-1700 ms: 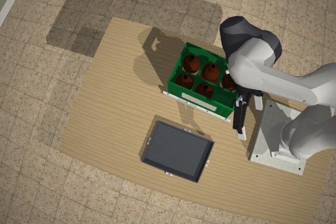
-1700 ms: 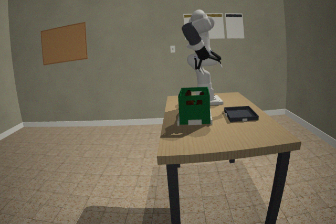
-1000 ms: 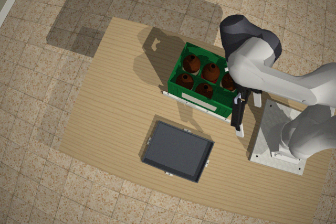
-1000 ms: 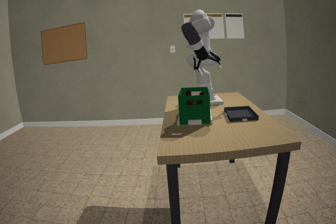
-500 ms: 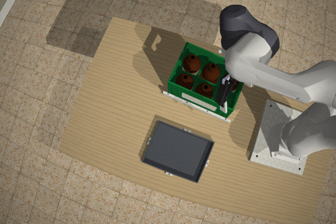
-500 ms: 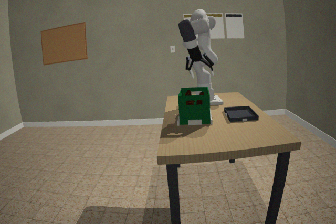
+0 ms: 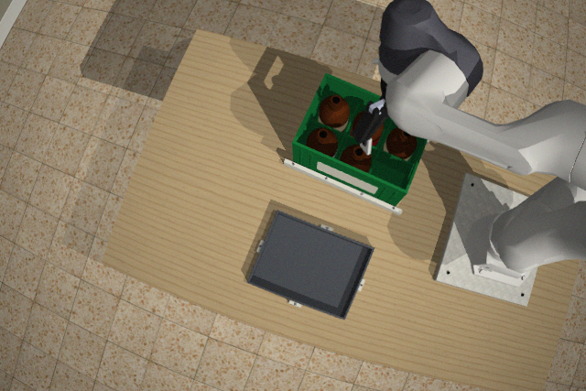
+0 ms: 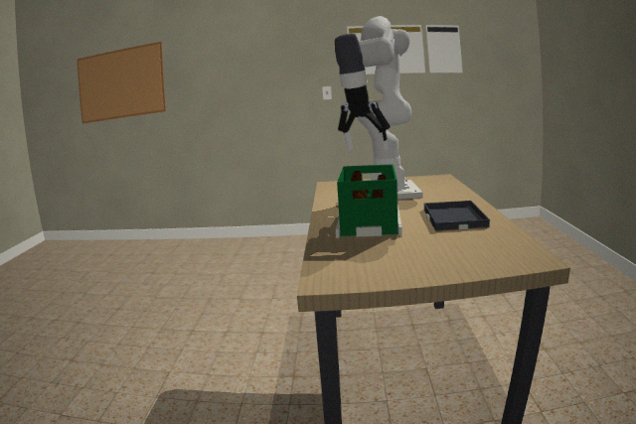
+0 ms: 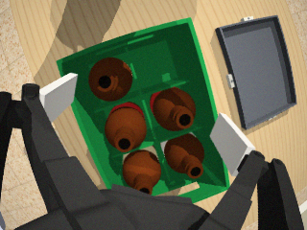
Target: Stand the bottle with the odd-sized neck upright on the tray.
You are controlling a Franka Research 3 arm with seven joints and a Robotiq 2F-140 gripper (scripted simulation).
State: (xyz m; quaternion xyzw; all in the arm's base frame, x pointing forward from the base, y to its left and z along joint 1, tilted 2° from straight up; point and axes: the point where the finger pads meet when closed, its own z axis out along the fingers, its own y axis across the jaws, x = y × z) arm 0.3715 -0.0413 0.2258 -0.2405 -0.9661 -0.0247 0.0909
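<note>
Now: hand 170 mm above the green crate and 50 mm short of it. From my hand the other things lie so: glass bottle (170 mm below, 50 mm to the left, 50 mm ahead); dark grey tray (310 mm to the left, 240 mm below, 20 mm ahead).
</note>
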